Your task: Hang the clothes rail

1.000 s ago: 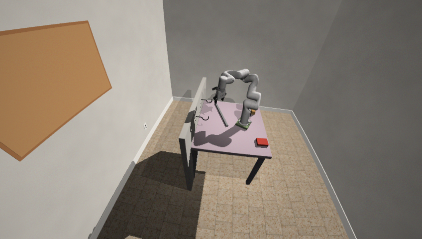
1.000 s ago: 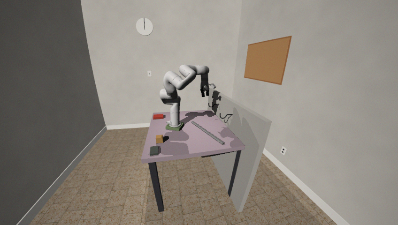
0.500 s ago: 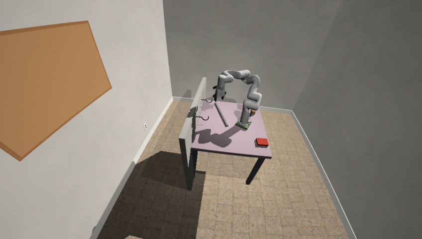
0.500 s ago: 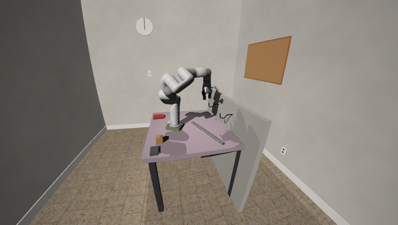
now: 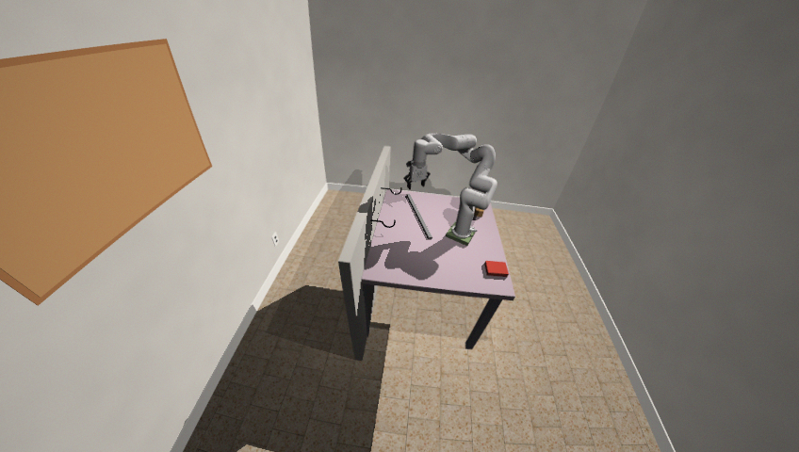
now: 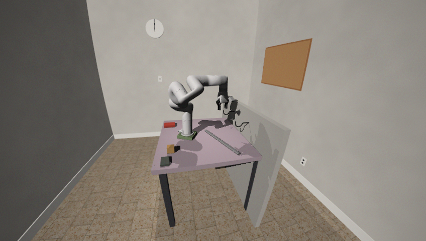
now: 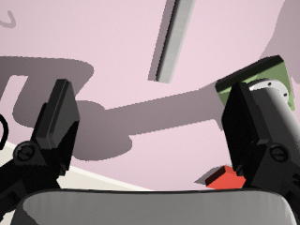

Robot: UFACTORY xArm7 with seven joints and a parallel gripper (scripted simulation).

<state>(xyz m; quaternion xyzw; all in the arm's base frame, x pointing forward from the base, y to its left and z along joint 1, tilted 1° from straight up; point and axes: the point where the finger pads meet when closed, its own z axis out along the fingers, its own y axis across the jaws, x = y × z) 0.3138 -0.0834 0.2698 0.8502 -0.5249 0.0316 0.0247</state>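
Right now my hand is 280 mm above the grey clothes rail, 90 mm to the left of it and 40 mm past it. Also, from my hand: grey wall panel: 520 mm below, 260 mm ahead, 50 mm to the left; then orange cube: 480 mm behind, 260 mm below, 150 mm to the right; then dark block: 530 mm behind, 280 mm below, 270 mm to the right.
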